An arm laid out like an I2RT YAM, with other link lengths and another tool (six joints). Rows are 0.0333 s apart.
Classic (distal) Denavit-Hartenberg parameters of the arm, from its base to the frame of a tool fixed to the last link. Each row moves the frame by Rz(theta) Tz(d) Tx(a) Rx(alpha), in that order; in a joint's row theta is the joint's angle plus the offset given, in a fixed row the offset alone. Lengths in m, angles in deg.
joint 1: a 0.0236  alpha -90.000  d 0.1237  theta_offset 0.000
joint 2: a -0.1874  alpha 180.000  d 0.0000  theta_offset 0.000
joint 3: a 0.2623  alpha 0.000  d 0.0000  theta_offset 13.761
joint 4: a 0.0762  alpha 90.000  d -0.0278  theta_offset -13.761
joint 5: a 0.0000  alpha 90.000  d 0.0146  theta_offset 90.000
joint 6: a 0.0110  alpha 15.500  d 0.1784  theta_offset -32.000
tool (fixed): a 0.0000  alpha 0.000  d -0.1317  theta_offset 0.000
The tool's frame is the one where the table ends.
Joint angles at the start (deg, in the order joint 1, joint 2, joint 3, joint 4, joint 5, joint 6):
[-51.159 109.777 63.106 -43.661 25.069 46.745]
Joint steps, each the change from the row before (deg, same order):
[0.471 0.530 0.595 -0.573 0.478 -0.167]
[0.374 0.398 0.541 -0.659 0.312 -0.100]
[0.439 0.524 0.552 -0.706 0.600 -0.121]
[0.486 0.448 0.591 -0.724 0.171 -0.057]
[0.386 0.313 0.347 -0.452 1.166 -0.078]
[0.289 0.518 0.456 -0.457 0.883 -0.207]
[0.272 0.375 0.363 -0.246 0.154 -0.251]
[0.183 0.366 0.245 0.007 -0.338 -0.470]
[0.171 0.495 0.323 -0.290 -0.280 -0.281]
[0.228 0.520 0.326 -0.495 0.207 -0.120]
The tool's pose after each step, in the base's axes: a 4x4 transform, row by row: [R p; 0 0 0 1], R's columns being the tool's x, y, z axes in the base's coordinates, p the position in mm. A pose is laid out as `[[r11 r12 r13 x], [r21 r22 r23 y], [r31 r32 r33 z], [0 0 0 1]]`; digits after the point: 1 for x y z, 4 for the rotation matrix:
[[-0.8312 -0.5139 -0.2124 165.1], [-0.3632 0.7910 -0.4923 -195.4], [0.4210 -0.3320 -0.8441 36.1], [0 0 0 1]]
[[-0.8237 -0.5237 -0.2172 166.5], [-0.3717 0.7881 -0.4906 -194.9], [0.4281 -0.3234 -0.8439 36.8], [0 0 0 1]]
[[-0.8130 -0.5366 -0.2260 167.7], [-0.3812 0.7839 -0.4902 -194.1], [0.4402 -0.3124 -0.8418 37.2], [0 0 0 1]]
[[-0.8053 -0.5469 -0.2290 169.6], [-0.3916 0.7806 -0.4871 -193.2], [0.4452 -0.3026 -0.8428 37.9], [0 0 0 1]]
[[-0.7924 -0.5600 -0.2418 170.3], [-0.3954 0.7735 -0.4953 -192.9], [0.4644 -0.2969 -0.8344 38.6], [0 0 0 1]]
[[-0.7801 -0.5724 -0.2527 170.9], [-0.4017 0.7678 -0.4991 -192.8], [0.4797 -0.2879 -0.8289 38.7], [0 0 0 1]]
[[-0.7735 -0.5809 -0.2535 172.0], [-0.4101 0.7637 -0.4986 -192.6], [0.4832 -0.2817 -0.8290 38.6], [0 0 0 1]]
[[-0.7698 -0.5882 -0.2478 173.0], [-0.4220 0.7603 -0.4939 -192.5], [0.4789 -0.2756 -0.8335 37.8], [0 0 0 1]]
[[-0.7653 -0.5943 -0.2470 173.7], [-0.4326 0.7592 -0.4862 -192.0], [0.4765 -0.2653 -0.8382 36.9], [0 0 0 1]]
[[-0.7573 -0.6019 -0.2535 174.1], [-0.4408 0.7575 -0.4816 -191.3], [0.4819 -0.2530 -0.8389 36.4], [0 0 0 1]]

